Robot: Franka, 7 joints.
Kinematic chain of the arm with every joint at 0, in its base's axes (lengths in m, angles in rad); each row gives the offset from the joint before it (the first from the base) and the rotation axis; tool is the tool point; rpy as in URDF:
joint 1: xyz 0 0 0.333 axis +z
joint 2: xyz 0 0 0 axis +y
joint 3: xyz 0 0 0.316 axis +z
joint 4: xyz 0.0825 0 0 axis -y
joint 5: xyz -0.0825 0 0.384 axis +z
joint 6: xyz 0 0 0 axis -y
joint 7: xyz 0.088 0 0 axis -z
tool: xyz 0 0 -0.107 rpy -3.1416 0 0
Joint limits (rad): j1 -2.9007..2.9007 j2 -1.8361..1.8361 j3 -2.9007..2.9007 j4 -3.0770..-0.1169 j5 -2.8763..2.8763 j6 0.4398..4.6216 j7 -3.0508..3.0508
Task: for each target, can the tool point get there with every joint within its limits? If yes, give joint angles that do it. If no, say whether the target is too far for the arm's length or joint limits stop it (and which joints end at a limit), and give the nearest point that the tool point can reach.
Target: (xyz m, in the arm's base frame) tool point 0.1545 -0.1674 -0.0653
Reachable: yes | joints -0.1723 1.2065 -0.4619 -2.2324 0.7045 1.5474 -0.7131
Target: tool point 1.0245 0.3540 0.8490
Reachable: no: too far | nearest point 0.7321 0.2530 0.7017 | short by 0.343 m
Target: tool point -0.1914 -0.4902 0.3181
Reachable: yes | joints 0.1717 -0.3375 -1.9134 -2.2562 -1.6101 1.6931 -1.0202
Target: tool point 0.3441 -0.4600 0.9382
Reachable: yes | joints 1.8032 -1.1920 -0.5397 -0.8921 -2.3096 2.3798 0.7298
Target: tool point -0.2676 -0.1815 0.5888
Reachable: yes | joints 2.0186 1.4554 2.3813 -2.8248 0.4053 3.7696 2.0087
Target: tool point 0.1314 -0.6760 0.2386
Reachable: yes | joints 2.4050 -1.2187 2.0901 -1.6864 -0.2731 3.9688 1.6261
